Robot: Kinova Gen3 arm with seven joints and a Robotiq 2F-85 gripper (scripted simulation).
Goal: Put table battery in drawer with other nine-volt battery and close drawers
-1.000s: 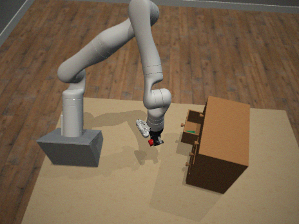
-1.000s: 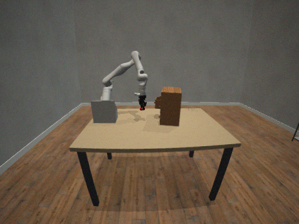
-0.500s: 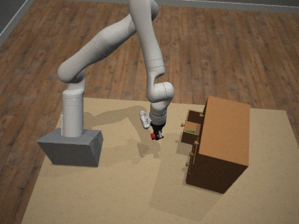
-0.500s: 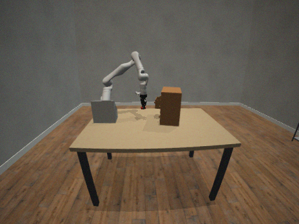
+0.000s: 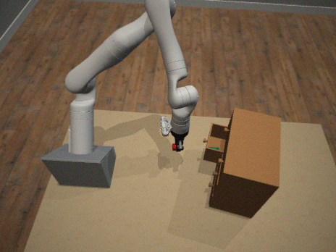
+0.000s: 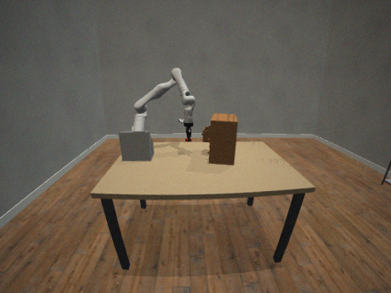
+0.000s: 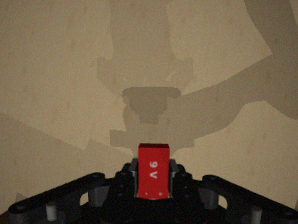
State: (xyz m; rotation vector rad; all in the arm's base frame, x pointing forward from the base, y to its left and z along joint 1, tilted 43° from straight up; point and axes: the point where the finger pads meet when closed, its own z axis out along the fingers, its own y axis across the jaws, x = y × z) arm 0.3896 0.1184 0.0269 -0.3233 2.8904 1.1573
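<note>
Right now my hand is 170 mm short of the green nine-volt battery and 10 mm to the left of it. The rest, counted from my hand: red nine-volt battery (10 mm ahead, 10 mm below).
</note>
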